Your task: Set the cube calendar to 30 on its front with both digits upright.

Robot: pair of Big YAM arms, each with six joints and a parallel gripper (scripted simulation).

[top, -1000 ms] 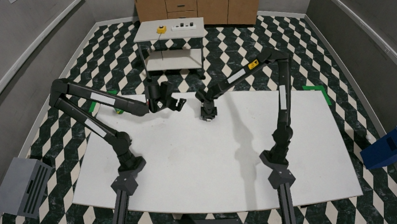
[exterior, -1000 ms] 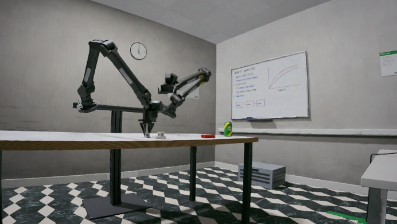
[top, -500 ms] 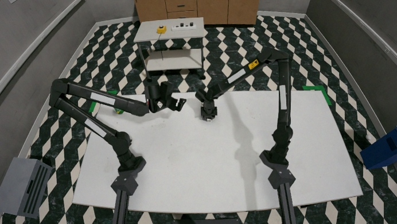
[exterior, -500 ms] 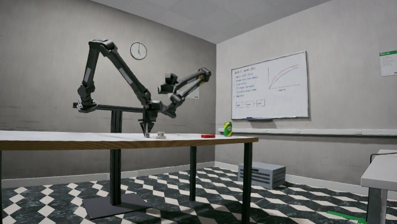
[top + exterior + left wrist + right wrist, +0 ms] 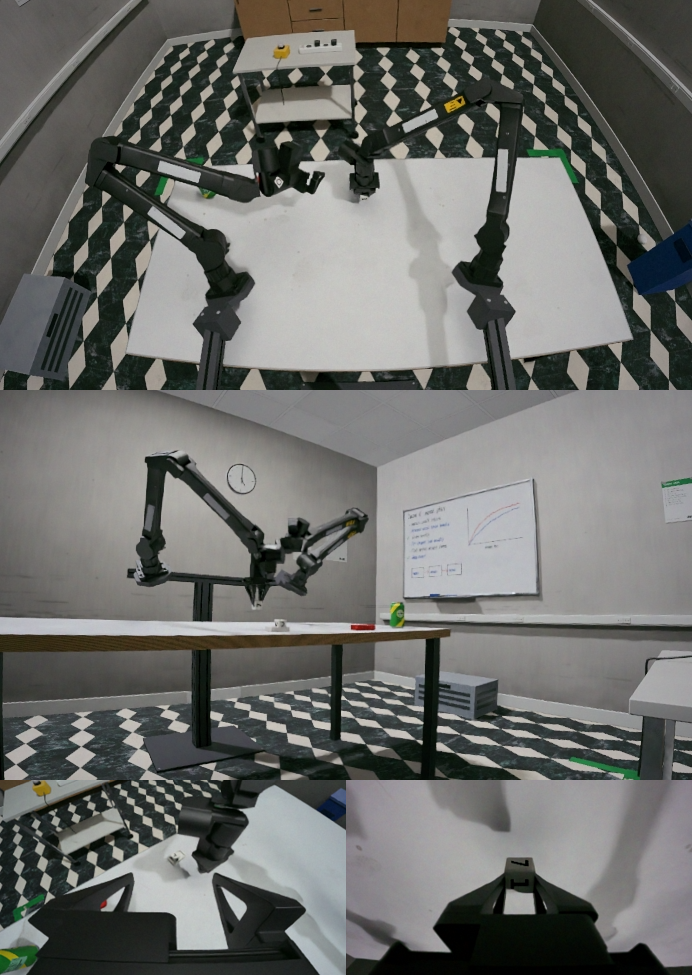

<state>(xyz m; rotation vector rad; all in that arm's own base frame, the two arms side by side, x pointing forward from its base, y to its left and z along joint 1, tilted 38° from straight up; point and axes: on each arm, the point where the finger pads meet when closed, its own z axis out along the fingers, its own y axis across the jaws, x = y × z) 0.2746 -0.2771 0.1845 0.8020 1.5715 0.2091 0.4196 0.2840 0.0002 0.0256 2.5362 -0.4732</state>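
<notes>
My right gripper is now 130 mm short of the flat white tray, 10 mm to the right of it and 90 mm above it. Round my right hand: flat red object: 170 mm ahead, 390 mm to the left, 80 mm below.
</notes>
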